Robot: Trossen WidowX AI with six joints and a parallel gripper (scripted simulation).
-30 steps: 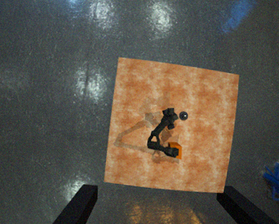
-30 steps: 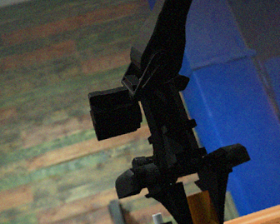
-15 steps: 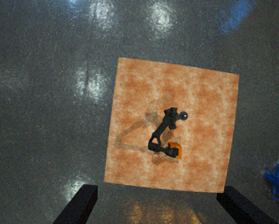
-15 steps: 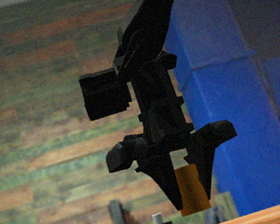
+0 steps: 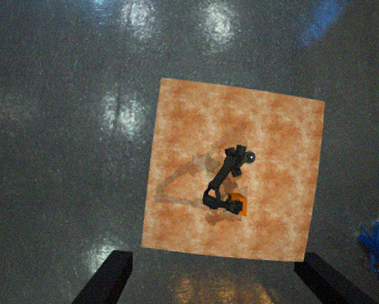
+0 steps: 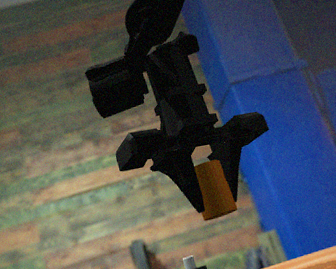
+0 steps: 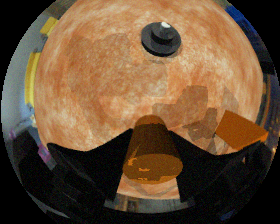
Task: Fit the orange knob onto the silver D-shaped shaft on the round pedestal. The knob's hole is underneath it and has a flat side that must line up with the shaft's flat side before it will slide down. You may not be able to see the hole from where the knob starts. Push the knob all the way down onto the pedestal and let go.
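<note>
Now: gripper tip 160 mm to the left of the dark round pedestal, 60 mm above it and 40 mm short of it. From my gripper tip the other things lie so: orange knob 30 mm above.
</note>
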